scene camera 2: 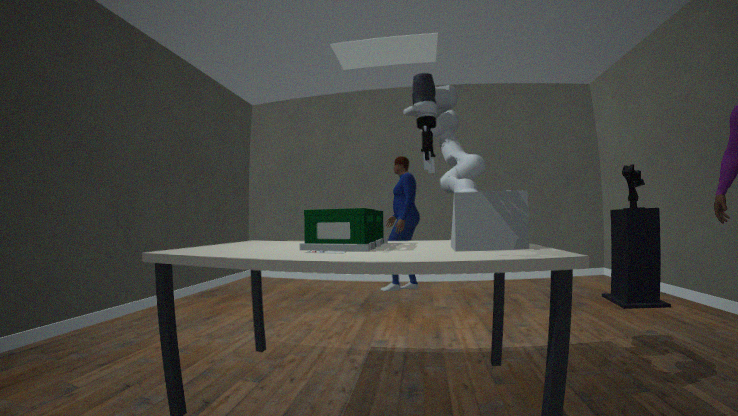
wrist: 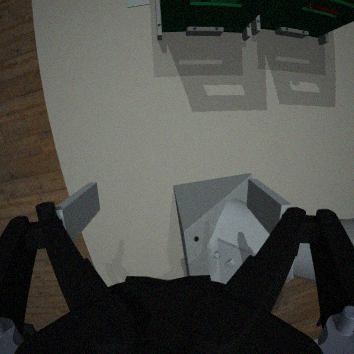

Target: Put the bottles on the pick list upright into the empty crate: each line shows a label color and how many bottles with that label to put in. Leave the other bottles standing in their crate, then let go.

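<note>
A green crate point(scene camera 2: 361, 238) with a pale label panel stands on the table in the scene view. In the wrist view, parts of two green crates, a left one point(wrist: 172, 20) and a right one point(wrist: 300, 24), show side by side at the top edge. A small dark red patch shows inside the right one; no bottle can be made out clearly. A flat pale sheet point(scene camera 2: 325, 252) point(wrist: 138, 2) with small coloured marks lies in front of the crate; its text is too small to read. My gripper point(scene camera 2: 428, 164) point(wrist: 172, 194) is open and empty, high above the table, to the right of the crates in the scene view.
Grey brackets point(scene camera 2: 335, 247) point(wrist: 205, 31) line the crates' base on the table point(scene camera 2: 361, 265) point(wrist: 115, 140). The arm's grey pedestal point(scene camera 2: 480, 222) point(wrist: 210, 195) stands at the right. A person in blue point(scene camera 2: 404, 198) is behind the table. A black stand point(scene camera 2: 634, 253) is farther right.
</note>
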